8 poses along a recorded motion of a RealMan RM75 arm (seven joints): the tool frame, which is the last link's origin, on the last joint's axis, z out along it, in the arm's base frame.
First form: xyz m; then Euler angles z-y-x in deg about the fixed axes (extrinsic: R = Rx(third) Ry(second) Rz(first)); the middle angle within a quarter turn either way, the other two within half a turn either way.
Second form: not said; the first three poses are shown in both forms.
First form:
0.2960 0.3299 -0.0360 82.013 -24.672 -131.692
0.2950 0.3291 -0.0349 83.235 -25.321 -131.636
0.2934 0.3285 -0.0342 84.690 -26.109 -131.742
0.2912 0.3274 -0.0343 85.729 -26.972 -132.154
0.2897 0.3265 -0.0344 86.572 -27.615 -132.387
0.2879 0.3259 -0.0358 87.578 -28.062 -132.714
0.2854 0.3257 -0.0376 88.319 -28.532 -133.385
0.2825 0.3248 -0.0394 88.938 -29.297 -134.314
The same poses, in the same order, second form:
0.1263 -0.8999 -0.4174 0.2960; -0.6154 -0.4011 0.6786 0.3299; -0.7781 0.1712 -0.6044 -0.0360; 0 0 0 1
0.1065 -0.8976 -0.4277 0.2950; -0.6221 -0.3957 0.6756 0.3291; -0.7756 0.1941 -0.6006 -0.0349; 0 0 0 1
0.0831 -0.8941 -0.4401 0.2934; -0.6325 -0.3886 0.6700 0.3285; -0.7701 0.2227 -0.5978 -0.0342; 0 0 0 1
0.0664 -0.8888 -0.4536 0.2912; -0.6442 -0.3853 0.6607 0.3274; -0.7620 0.2483 -0.5981 -0.0343; 0 0 0 1
0.0530 -0.8845 -0.4635 0.2897; -0.6525 -0.3821 0.6545 0.3265; -0.7560 0.2678 -0.5973 -0.0344; 0 0 0 1
0.0373 -0.8817 -0.4704 0.2879; -0.6631 -0.3740 0.6484 0.3259; -0.7476 0.2878 -0.5986 -0.0358; 0 0 0 1
0.0258 -0.8782 -0.4776 0.2854; -0.6764 -0.3671 0.6385 0.3257; -0.7361 0.3066 -0.6035 -0.0376; 0 0 0 1
0.0162 -0.8719 -0.4893 0.2825; -0.6920 -0.3630 0.6240 0.3248; -0.7217 0.3285 -0.6092 -0.0394; 0 0 0 1

